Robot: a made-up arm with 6 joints.
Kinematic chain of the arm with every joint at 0, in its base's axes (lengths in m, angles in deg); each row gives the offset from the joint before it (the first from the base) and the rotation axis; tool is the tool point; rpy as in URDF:
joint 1: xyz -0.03 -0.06 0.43 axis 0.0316 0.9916 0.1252
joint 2: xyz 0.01 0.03 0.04 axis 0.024 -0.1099 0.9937
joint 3: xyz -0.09 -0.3 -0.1 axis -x
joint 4: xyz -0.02 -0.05 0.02 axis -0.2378 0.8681 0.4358
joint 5: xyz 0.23 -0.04 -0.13 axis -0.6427 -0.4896 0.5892
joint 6: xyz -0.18 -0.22 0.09 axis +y
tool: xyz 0.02 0 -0.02 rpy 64.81 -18.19 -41.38
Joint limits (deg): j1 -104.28..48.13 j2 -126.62..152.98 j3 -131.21..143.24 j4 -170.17..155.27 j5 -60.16..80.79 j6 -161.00..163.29
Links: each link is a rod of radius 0.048 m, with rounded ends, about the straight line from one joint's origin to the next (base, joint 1, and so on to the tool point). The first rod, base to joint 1, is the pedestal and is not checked.
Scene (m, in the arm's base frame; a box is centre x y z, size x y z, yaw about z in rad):
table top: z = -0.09
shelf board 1: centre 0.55 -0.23 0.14 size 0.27 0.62 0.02 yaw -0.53
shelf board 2: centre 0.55 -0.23 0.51 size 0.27 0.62 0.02 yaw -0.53
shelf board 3: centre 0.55 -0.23 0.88 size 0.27 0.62 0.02 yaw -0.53
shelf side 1: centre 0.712 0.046 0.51 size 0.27 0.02 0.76 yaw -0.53
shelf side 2: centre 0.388 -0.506 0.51 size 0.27 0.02 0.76 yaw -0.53
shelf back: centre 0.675 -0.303 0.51 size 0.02 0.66 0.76 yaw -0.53
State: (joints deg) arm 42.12 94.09 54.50 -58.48 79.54 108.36
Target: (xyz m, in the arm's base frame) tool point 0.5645 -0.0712 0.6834
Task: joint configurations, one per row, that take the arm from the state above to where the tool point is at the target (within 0.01 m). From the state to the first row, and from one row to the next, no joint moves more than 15 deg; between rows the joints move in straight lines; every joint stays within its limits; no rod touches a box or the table.
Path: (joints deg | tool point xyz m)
1: 43.32 105.87 57.03 -46.36 68.04 119.35 | 0.5060 -0.0197 0.3286
2: 44.52 117.65 59.57 -34.24 56.55 130.33 | 0.4846 0.0892 0.3532
3: 45.73 129.42 62.10 -22.13 45.05 141.32 | 0.4455 0.1786 0.3889
4: 46.93 141.20 64.64 -10.01 33.55 152.30 | 0.3949 0.2456 0.4338
5: 48.13 152.98 67.17 2.11 22.06 163.29 | 0.3382 0.2898 0.4848
6: 37.80 144.61 62.67 -10.31 31.39 148.55 | 0.3878 0.2661 0.5028
7: 27.46 136.25 58.17 -22.72 40.71 133.80 | 0.4363 0.2250 0.5367
8: 17.13 127.88 53.66 -35.14 50.04 119.06 | 0.4767 0.1646 0.5867
9: 6.79 119.51 49.16 -47.56 59.37 104.32 | 0.5005 0.0840 0.6495
10: -3.54 111.15 44.66 -59.98 68.70 89.58 | 0.5002 -0.0151 0.7171
11: -5.98 107.85 36.48 -62.70 69.35 97.48 | 0.5353 -0.0401 0.7025
12: -8.43 104.55 28.31 -65.43 69.99 105.38 | 0.5645 -0.0712 0.6834

